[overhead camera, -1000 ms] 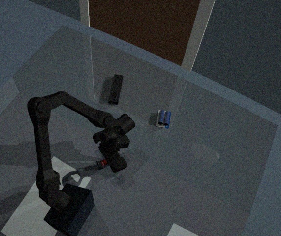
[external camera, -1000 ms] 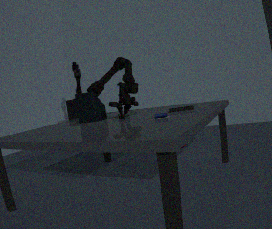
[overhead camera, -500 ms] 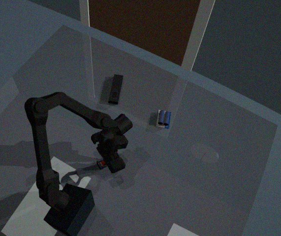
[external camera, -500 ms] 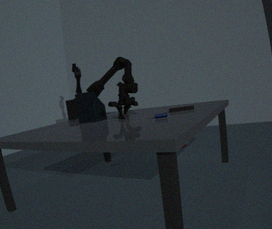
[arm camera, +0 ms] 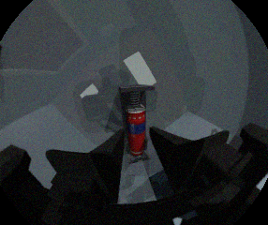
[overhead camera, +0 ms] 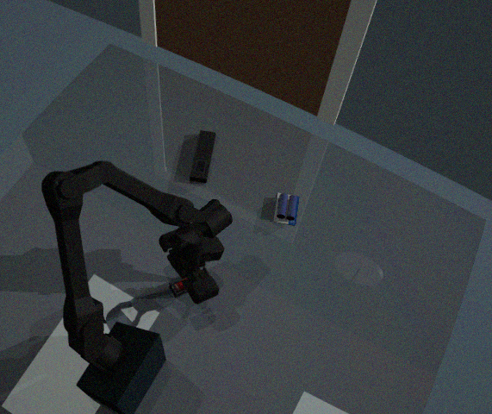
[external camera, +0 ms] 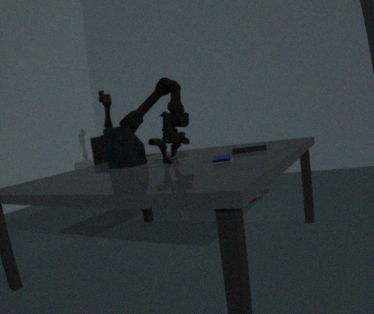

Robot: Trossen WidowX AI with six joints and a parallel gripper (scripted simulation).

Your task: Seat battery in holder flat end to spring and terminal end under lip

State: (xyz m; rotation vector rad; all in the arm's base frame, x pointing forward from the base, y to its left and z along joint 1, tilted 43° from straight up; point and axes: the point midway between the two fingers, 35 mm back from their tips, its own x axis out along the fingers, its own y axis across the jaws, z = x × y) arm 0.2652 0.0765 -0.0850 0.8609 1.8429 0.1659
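The battery is right at my gripper tip. The rest, counted from my gripper tip: black box: 340 mm ahead, 170 mm to the left.
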